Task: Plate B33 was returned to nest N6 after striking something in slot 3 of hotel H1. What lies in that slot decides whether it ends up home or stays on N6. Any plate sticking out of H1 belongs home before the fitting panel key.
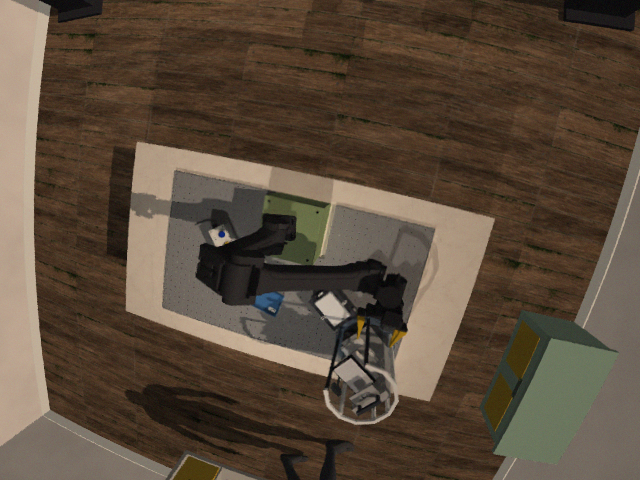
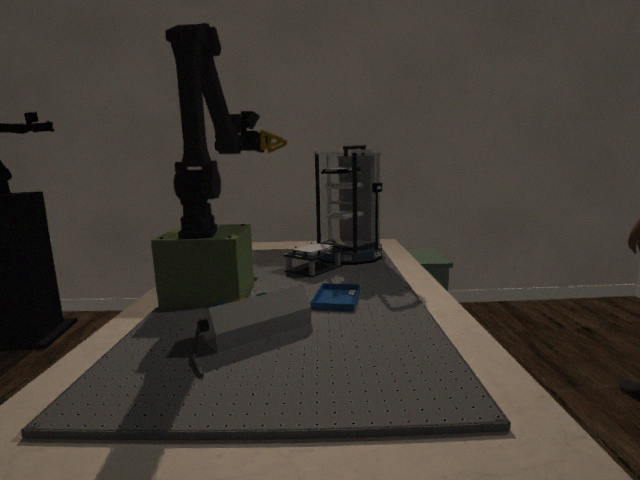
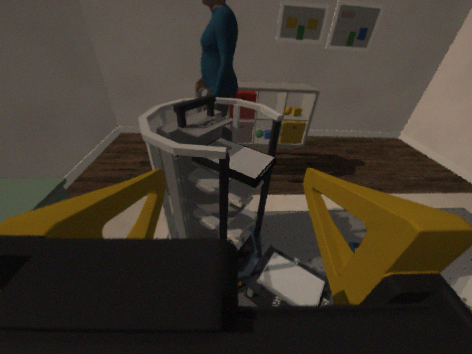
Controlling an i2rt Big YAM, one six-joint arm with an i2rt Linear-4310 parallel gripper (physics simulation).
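Places are measured from the arm's base along level axes (x ahead, y left, z up), in centimetres.
Where they show: gripper, fingertip midpoint: (image 1: 373, 342) (image 2: 285, 141) (image 3: 234, 176); arm's base, origin of the base link: (image 1: 279, 226) (image 2: 199, 234).
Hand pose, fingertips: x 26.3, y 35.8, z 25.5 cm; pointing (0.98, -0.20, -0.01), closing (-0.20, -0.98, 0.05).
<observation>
Each offset is from my fingertips to the top centre of the thing.
Hotel H1 {dy -1.6, dx +22.4, dz -1.9 cm} (image 1: 360, 420) (image 2: 355, 201) (image 3: 224, 200) stands at the table's far end. A black plate {dy -4.5, dx +19.1, dz -9.6 cm} (image 1: 353, 373) (image 2: 336, 171) (image 3: 247, 161) with a grey top lies high in it, its front end out between the front posts. Paler plates show below, partly behind posts; what lies in slot 3 cannot be made out. A white-topped plate {dy -15.9, dx +6.9, dz -35.2 cm} (image 1: 333, 308) (image 2: 311, 249) (image 3: 291, 281) sits on nest N6 {dy -15.9, dx +6.9, dz -35.0 cm} (image 2: 299, 255) beside H1. My gripper (image 1: 375, 338) (image 2: 285, 142) (image 3: 234, 176) is open and empty, high up in front of H1. The key panel {dy -61.9, dx -11.5, dz -34.2 cm} (image 1: 214, 236) (image 2: 258, 317) is partly hidden by the arm.
A blue tray {dy -46.6, dx +8.7, dz -40.9 cm} (image 1: 268, 303) (image 2: 336, 296) lies on the grey breadboard (image 1: 191, 289) (image 2: 320, 392). The arm stands on a green pedestal (image 1: 307, 222) (image 2: 199, 271). A green cabinet (image 1: 573, 392) (image 2: 434, 258) stands on the floor beyond the table. A person (image 3: 220, 50) stands behind H1.
</observation>
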